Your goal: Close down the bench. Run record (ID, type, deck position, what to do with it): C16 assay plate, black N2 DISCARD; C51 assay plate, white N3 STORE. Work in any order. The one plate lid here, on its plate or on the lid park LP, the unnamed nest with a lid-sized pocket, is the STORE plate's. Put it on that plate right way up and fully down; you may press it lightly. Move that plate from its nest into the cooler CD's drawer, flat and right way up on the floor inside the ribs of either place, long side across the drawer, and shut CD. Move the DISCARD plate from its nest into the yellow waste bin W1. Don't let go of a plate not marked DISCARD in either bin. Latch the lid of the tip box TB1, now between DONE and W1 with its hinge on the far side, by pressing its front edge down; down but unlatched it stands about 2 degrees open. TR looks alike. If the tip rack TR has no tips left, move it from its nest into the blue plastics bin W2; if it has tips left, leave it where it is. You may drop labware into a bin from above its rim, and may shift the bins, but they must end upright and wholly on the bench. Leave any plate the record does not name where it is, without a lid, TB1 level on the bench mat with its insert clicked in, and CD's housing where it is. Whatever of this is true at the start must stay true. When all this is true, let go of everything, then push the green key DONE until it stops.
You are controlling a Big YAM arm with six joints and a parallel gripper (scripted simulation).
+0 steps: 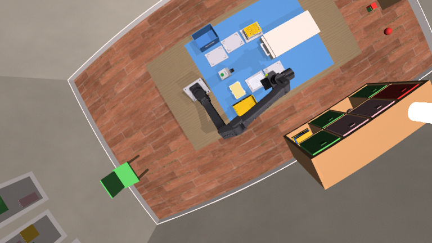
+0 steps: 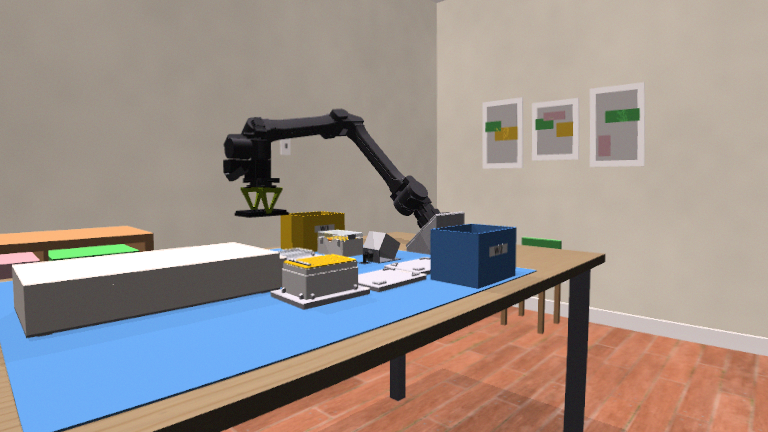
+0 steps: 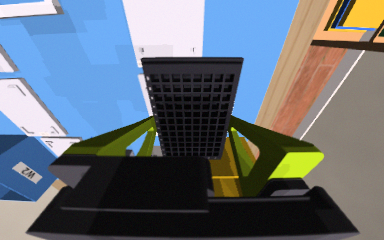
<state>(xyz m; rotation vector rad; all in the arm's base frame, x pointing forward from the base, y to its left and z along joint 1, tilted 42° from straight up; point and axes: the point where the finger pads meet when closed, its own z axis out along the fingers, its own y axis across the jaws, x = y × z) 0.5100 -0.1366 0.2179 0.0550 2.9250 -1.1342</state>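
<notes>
The yellow bin W1 is 250 mm behind my hand, 110 mm below it and 80 mm to the right of it. From my hand the other things lie so: black plate: 10 mm below; then nest: 140 mm below, 110 mm ahead, 40 mm to the left; then tip box TB1: 240 mm behind, 110 mm below, 70 mm to the left.
</notes>
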